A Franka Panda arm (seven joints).
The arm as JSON. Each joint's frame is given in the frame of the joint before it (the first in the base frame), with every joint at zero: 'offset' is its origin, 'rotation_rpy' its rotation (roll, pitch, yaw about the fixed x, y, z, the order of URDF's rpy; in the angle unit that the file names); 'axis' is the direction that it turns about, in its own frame. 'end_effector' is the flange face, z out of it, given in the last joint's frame.
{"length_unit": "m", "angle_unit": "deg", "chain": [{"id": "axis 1", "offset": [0.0, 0.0, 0.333], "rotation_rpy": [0.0, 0.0, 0.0], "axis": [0.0, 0.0, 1.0]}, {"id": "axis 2", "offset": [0.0, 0.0, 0.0], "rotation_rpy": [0.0, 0.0, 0.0], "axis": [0.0, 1.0, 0.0]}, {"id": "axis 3", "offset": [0.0, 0.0, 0.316], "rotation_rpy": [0.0, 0.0, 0.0], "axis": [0.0, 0.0, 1.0]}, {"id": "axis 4", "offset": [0.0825, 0.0, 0.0], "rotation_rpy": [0.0, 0.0, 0.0], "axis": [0.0, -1.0, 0.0]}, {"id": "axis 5", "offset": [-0.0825, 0.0, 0.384], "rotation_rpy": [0.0, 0.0, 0.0], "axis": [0.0, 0.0, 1.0]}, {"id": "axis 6", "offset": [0.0, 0.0, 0.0], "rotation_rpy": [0.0, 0.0, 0.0], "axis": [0.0, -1.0, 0.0]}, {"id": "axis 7", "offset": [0.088, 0.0, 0.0], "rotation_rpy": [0.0, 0.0, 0.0], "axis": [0.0, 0.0, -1.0]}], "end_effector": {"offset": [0.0, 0.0, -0.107], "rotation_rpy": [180.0, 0.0, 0.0]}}
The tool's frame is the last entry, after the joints.
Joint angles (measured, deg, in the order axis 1, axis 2, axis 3, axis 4, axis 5, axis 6, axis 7), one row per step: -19.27 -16.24 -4.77 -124.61 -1.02 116.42 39.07; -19.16 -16.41 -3.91 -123.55 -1.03 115.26 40.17; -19.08 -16.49 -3.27 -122.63 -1.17 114.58 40.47; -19.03 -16.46 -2.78 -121.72 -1.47 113.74 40.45; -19.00 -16.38 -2.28 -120.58 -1.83 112.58 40.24; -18.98 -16.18 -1.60 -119.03 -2.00 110.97 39.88; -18.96 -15.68 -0.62 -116.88 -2.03 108.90 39.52; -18.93 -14.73 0.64 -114.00 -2.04 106.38 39.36; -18.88 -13.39 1.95 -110.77 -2.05 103.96 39.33; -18.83 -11.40 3.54 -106.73 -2.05 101.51 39.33; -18.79 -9.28 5.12 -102.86 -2.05 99.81 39.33
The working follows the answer.
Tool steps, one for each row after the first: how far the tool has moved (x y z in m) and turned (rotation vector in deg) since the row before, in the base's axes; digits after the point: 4 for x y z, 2 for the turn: 0.0034 0.0078 0.0086 -0.12 -0.04 -0.17; 0.0030 0.0055 0.0075 -0.38 -0.20 0.42; 0.0022 0.0039 0.0062 -0.42 0.12 0.60; 0.0022 0.0038 0.0072 -0.46 0.28 0.78; 0.0031 0.0053 0.0089 -0.31 0.40 1.02; 0.0052 0.0078 0.0107 -0.20 0.53 1.25; 0.0077 0.0099 0.0123 -0.16 0.68 1.32; 0.0095 0.0103 0.0119 -0.14 0.61 1.27; 0.0132 0.0122 0.0127 -0.13 0.47 1.53; 0.0141 0.0120 0.0109 -0.14 0.00 1.56
Tool pose at each row, in the base's axes (x y z in m, rotation vector in deg; rounded; the steps above come from the unrounded poses): 0.4401 -0.2005 0.5226 -152.19 92.58 -12.27; 0.4434 -0.1927 0.5313 -152.13 92.83 -12.42; 0.4464 -0.1873 0.5387 -152.61 92.32 -13.00; 0.4486 -0.1834 0.5449 -153.43 91.67 -13.20; 0.4508 -0.1796 0.5521 -154.50 90.81 -13.22; 0.4539 -0.1743 0.5610 155.53 -89.51 12.94; 0.4590 -0.1665 0.5717 156.25 -87.61 12.36; 0.4667 -0.1566 0.5839 156.99 -85.60 11.53; 0.4762 -0.1464 0.5958 157.70 -83.69 10.80; 0.4895 -0.1342 0.6085 158.63 -81.44 10.26; 0.5035 -0.1222 0.6195 159.70 -79.24 10.39

